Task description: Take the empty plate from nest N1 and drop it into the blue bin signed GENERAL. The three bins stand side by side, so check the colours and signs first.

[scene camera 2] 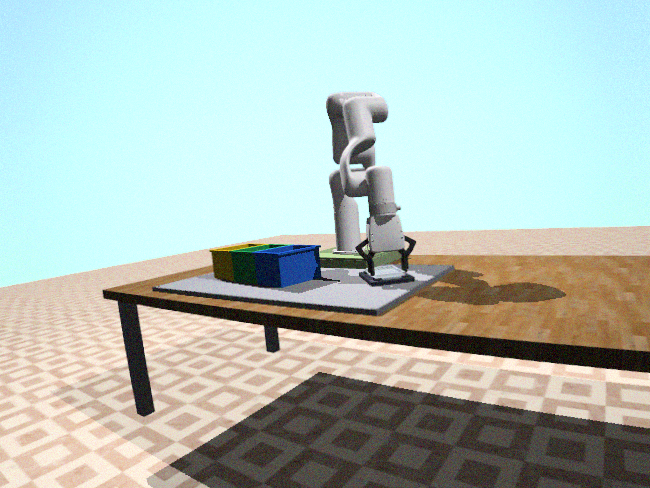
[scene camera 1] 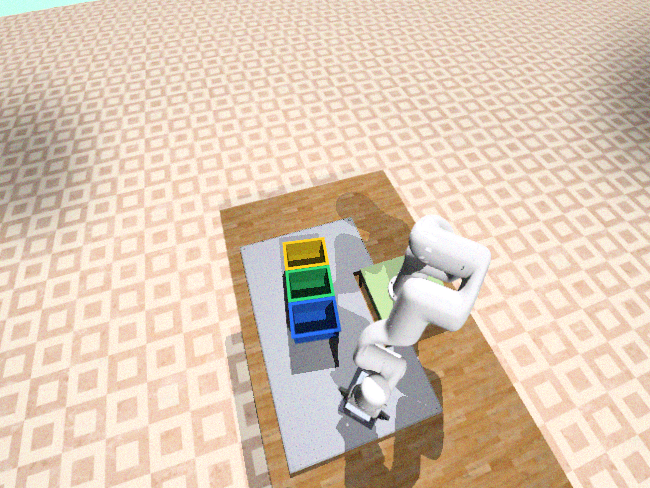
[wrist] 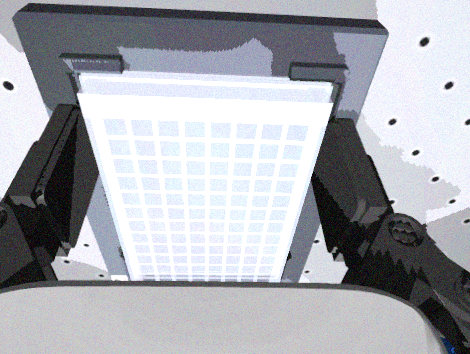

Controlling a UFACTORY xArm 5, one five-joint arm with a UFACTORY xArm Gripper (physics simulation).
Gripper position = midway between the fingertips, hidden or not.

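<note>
My gripper [scene camera 2: 388, 273] is there for me to see, and the wrist view [wrist: 209, 141] shows the gripper too. There's also a dark grey nest [wrist: 232, 44], along with a clear plate [wrist: 205, 173].
</note>
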